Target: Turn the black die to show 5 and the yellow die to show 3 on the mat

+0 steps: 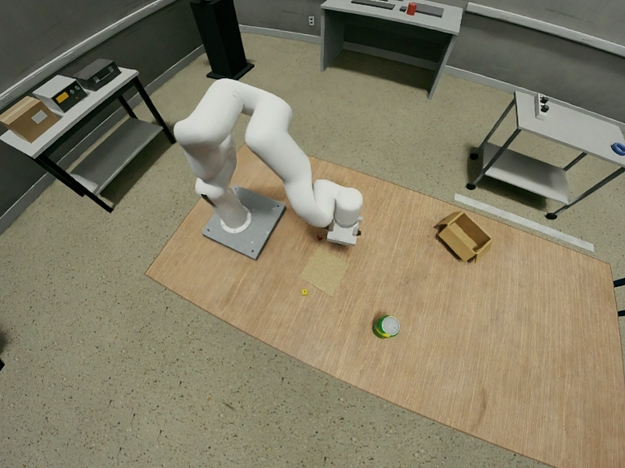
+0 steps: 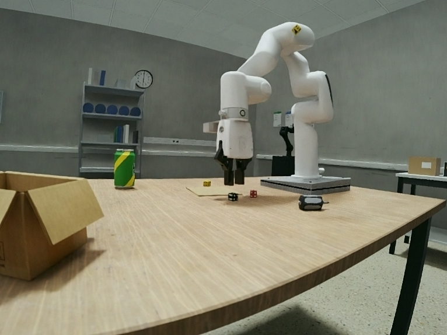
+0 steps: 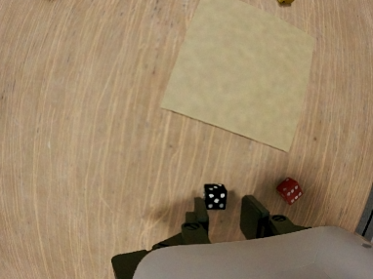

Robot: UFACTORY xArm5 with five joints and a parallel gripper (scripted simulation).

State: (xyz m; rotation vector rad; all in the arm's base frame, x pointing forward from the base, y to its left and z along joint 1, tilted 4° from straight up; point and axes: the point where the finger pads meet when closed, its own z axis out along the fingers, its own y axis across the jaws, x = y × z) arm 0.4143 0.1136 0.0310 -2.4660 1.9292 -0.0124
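The black die is 50 mm below my hand. Also, from my hand: small black device: 130 mm behind, 170 mm to the left, 50 mm below; tan mat: 130 mm to the right, 60 mm below; red die: 80 mm behind, 20 mm to the right, 50 mm below.
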